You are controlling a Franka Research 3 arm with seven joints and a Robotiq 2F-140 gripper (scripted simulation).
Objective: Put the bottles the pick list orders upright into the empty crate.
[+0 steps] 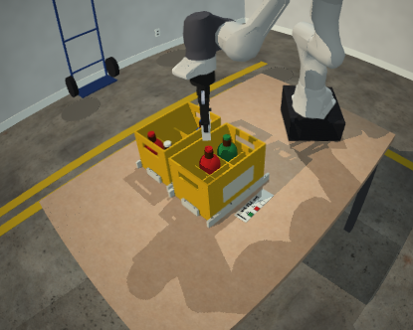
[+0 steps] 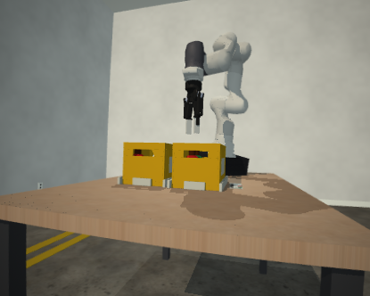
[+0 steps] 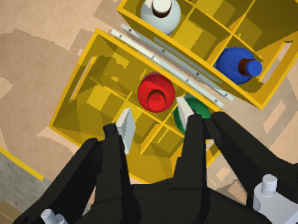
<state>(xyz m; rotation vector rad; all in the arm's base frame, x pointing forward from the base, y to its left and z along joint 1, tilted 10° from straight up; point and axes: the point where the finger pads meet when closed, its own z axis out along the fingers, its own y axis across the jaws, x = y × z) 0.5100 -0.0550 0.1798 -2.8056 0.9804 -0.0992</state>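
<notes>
The white-capped bottle lies 170 mm below my hand, 120 mm to the right of it and 90 mm ahead of it. The rest, counted from my hand: red-label bottle 170 mm below; blue-label bottle 170 mm below, 140 mm to the right, 90 mm behind; green bottle 170 mm below, 90 mm behind, 10 mm to the right.
</notes>
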